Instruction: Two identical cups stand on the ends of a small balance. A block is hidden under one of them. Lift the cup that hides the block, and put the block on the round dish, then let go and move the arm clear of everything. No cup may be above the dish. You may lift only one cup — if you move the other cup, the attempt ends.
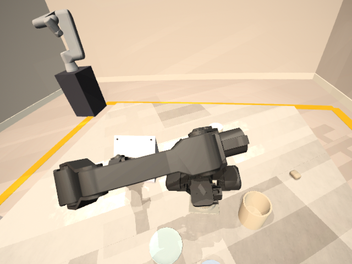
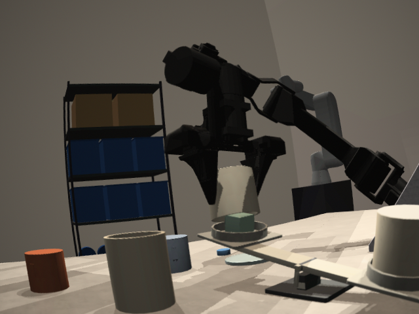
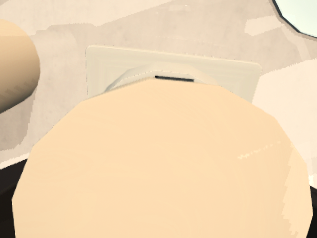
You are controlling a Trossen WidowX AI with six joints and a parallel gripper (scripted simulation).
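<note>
The pale green block is 3 cm below my gripper tip and 1 cm to the left of it. From my gripper tip the other things lie so: blue cylinder: 16 cm to the right, 8 cm below, 4 cm ahead; balance: 13 cm to the left, 8 cm below, 1 cm behind; round dish: 12 cm to the right, 11 cm below, 10 cm behind.
</note>
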